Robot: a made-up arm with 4 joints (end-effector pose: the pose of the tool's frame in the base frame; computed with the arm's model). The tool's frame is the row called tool. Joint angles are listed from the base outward.
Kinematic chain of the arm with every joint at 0, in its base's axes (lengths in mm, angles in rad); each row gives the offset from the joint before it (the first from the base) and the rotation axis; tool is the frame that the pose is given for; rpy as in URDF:
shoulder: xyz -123 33 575 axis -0.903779 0.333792 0.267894
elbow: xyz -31 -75 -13 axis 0.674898 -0.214 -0.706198
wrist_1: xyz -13 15 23 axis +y
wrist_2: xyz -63 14 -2 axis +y
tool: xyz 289 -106 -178 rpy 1.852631 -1.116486 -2.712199
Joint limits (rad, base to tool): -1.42..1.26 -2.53..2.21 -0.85..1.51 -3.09..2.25
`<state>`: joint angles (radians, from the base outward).
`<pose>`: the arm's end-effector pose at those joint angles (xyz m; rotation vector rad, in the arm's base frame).
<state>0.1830 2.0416 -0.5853 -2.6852</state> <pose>-0.3783 0.2634 0.6988 0.8427 0.6323 -0.4360</pose>
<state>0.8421 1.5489 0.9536 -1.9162</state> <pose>-0.0946 -0.2901 0.8463 0.5928 2.1889 1.4973</pose>
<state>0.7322 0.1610 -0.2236 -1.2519</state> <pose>0.0440 0.0519 0.8630 0.5313 -2.9736 -0.5099</pose>
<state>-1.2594 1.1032 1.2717 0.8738</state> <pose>-0.3202 0.2966 0.6513 1.2768 0.3677 -0.8013</pose>
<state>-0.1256 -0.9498 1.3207 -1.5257</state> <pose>0.1232 0.0440 0.4777 -0.0444 -1.9643 -0.0858</pose>
